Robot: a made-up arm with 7 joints.
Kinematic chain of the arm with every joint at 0, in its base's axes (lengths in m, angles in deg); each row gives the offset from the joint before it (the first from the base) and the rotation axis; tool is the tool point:
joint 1: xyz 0 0 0 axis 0 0.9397 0.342
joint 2: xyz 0 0 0 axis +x
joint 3: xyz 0 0 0 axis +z
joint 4: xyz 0.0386 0 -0.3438 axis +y
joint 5: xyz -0.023 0 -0.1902 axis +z
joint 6: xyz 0 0 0 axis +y
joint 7: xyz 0 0 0 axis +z
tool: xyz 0 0 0
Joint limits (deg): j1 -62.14..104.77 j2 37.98..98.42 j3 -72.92..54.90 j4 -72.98..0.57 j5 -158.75..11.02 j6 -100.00..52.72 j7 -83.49..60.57
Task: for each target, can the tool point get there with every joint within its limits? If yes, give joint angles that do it. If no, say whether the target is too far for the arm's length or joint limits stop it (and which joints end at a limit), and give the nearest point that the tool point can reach.
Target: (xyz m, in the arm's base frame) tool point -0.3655 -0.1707 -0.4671
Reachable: no: too far | nearest point -0.3243 0.0551 -0.3393 | short by 0.263 m
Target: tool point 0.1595 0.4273 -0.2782
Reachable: yes | joints -10.05 49.39 33.26 -26.47 -14.89 -9.93 -11.72
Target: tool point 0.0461 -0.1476 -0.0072
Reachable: no: joint limits stop it (at a limit: joint 1, joint 2, joint 4) | nearest point 0.4474 -0.0050 -0.1522 | short by 0.450 m
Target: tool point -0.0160 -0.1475 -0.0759
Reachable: no: joint limits stop it (at a limit: joint 2, joint 3, joint 4) | nearest point -0.2848 0.0667 -0.3712 | short by 0.453 m
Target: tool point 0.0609 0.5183 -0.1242
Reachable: yes | joints -5.53 77.30 -18.89 -5.57 -107.44 15.67 14.06
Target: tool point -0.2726 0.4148 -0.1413
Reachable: yes | joints 69.13 67.87 -11.50 -47.29 -7.34 27.72 4.06
